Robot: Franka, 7 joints.
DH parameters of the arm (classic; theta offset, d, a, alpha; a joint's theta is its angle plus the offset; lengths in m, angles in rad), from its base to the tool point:
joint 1: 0 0.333 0 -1.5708
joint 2: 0 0 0 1.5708
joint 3: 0 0.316 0.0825 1.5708
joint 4: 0 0 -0.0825 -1.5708
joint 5: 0 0.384 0 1.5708
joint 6: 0 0 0.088 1.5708
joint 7: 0 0.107 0 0
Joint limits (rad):
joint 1: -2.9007..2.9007
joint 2: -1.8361..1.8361
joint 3: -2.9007..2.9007
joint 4: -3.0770..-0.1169
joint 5: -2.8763..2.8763
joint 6: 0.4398..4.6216
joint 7: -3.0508..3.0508
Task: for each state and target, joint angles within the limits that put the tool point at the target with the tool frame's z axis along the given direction. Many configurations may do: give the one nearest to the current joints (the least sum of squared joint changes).
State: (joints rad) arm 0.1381 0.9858 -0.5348 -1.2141 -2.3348 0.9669 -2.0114
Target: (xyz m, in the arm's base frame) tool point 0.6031 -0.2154 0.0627 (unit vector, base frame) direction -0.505 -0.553 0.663
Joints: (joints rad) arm -0.1003 1.5100 -0.0587 -0.9394 -1.6603 0.6979 -2.0114
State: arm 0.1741 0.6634 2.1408 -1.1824 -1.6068 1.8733 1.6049
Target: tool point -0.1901 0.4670 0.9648 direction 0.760 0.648 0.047
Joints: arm -0.3287 -0.2358 2.1825 -0.8290 -1.2199 1.8276 1.6049
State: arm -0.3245 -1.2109 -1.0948 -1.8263 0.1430 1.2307 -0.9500
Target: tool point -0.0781 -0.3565 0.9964 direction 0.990 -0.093 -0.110
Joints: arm 0.1504 -0.7268 -0.8495 -0.9594 0.3352 1.6539 -0.9500
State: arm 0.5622 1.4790 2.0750 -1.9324 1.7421 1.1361 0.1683
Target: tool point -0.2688 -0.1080 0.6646 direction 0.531 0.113 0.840
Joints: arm 1.4445 1.0234 2.2279 -2.5497 1.9361 1.0434 0.1683
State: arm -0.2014 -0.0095 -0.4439 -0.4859 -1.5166 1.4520 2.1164
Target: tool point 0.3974 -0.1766 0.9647 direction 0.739 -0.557 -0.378
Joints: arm 0.2923 -0.2493 -0.4957 -1.2295 -0.5574 2.1284 2.1164
